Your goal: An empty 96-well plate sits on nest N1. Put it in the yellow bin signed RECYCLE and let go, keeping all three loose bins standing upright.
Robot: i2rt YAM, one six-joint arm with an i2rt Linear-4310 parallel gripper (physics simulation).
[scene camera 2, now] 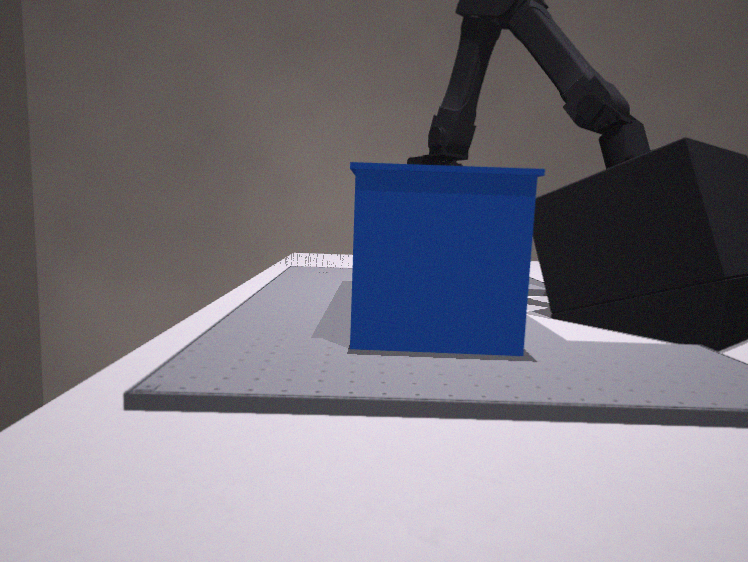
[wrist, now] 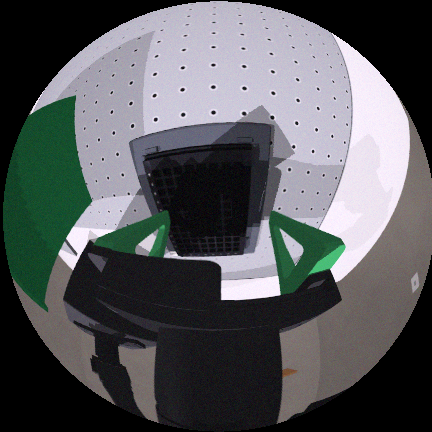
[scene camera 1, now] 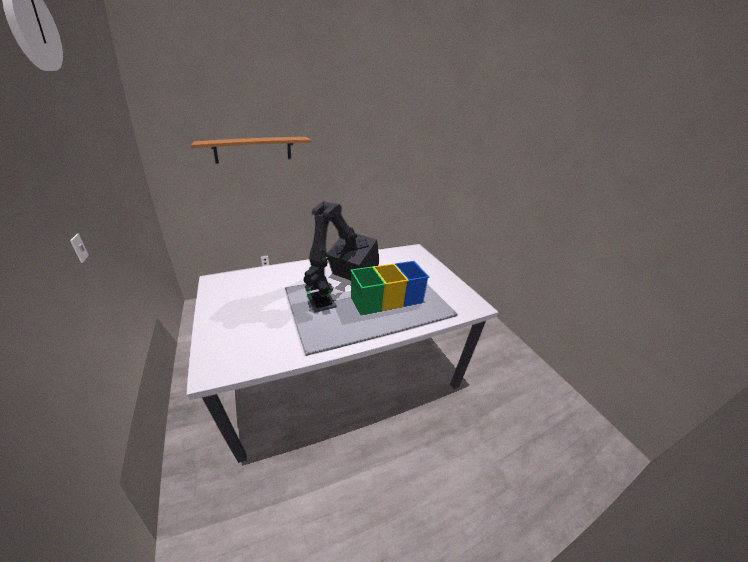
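Where they show: gripper, fingertip midpoint: (wrist: 219,215) (scene camera 1: 318,298); arm's base, origin of the base link: (scene camera 2: 632,178) (wrist: 105,335) (scene camera 1: 351,246).
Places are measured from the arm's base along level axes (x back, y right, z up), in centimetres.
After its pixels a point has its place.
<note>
The black 96-well plate (wrist: 207,200) {z -17.2, x -26.7, y 22.4 cm} sits in the grey nest (wrist: 200,136) {z -18.5, x -31.8, y 21.3 cm}. In the scene camera 1 view the dark plate and nest (scene camera 1: 324,305) {z -18.0, x -31.0, y 21.3 cm} show at the left part of the board. My gripper (wrist: 219,215) {z -17.0, x -25.3, y 23.5 cm} is open; its green fingers stand apart on either side of the plate, above it. The yellow bin (scene camera 1: 394,296) {z -11.1, x -38.8, y -15.0 cm} stands upright between the green bin (scene camera 1: 367,299) {z -9.9, x -40.3, y 0.3 cm} (wrist: 45,190) {z -12.8, x -30.2, y 4.6 cm} and the blue bin (scene camera 1: 414,291) {z -10.3, x -37.6, y -27.0 cm} (scene camera 2: 442,265) {z -11.1, x -28.3, y -33.4 cm}, which also stand upright. The blue bin hides the other two bins in the scene camera 2 view. No sign is readable.
The bins stand close together in a row on the grey perforated board (scene camera 1: 338,338) {z -19.7, x -55.1, y 18.1 cm} (scene camera 2: 272,377) {z -19.7, x -41.6, y -44.2 cm} (wrist: 200,55) {z -19.7, x -40.1, y 20.1 cm}, to one side of the nest. The black arm base block (scene camera 1: 356,256) {z -2.1, x -8.7, y -0.9 cm} (scene camera 2: 634,253) {z -10.4, x -3.3, y -12.7 cm} stands behind the bins. The white table (scene camera 1: 241,356) {z -21.0, x -57.4, y 63.2 cm} (scene camera 2: 362,483) {z -21.0, x -32.6, y -56.7 cm} carries the board.
</note>
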